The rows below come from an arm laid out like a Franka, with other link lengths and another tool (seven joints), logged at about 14 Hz.
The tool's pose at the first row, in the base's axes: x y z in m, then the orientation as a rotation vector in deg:
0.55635, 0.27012, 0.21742, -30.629, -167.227, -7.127
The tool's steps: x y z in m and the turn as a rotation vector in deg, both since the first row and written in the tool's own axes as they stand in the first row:
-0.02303, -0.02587, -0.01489, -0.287, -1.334, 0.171
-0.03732, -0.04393, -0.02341, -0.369, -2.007, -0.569
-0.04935, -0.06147, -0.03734, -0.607, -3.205, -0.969
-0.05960, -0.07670, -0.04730, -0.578, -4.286, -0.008
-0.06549, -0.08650, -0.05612, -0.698, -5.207, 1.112
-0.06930, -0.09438, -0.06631, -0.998, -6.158, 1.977
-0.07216, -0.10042, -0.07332, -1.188, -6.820, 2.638
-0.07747, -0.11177, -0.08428, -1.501, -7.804, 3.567
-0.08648, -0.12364, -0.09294, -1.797, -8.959, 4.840
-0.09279, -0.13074, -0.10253, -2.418, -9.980, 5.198
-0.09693, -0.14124, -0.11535, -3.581, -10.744, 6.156
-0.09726, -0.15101, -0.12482, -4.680, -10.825, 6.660
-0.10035, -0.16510, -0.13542, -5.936, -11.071, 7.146
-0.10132, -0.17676, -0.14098, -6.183, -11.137, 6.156
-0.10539, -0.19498, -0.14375, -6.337, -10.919, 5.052
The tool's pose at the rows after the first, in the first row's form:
0.57057, 0.23641, 0.22651, -31.213, -168.495, -7.217
0.57856, 0.21370, 0.23134, -30.287, -169.381, -7.278
0.58548, 0.19164, 0.24192, -29.988, -170.686, -7.403
0.59099, 0.17280, 0.24905, -31.641, -171.440, -6.976
0.59425, 0.16064, 0.25613, -33.531, -171.986, -6.786
0.59650, 0.15084, 0.26504, -35.089, -172.644, -6.893
0.59804, 0.14344, 0.27109, -36.266, -173.072, -6.930
0.60054, 0.12980, 0.28030, -37.951, -173.716, -7.040
0.60591, 0.11466, 0.28655, -40.209, -174.377, -7.034
0.61064, 0.10479, 0.29445, 41.034, 174.895, 7.672
0.61265, 0.09213, 0.30574, 42.447, 173.540, 9.056
0.61091, 0.08185, 0.31448, 43.283, 172.977, 10.622
0.61032, 0.06646, 0.32360, 44.063, 172.198, 12.362
0.60789, 0.05463, 0.32829, 42.574, 172.385, 12.843
0.60553, 0.03593, 0.32934, 40.957, 172.889, 13.300

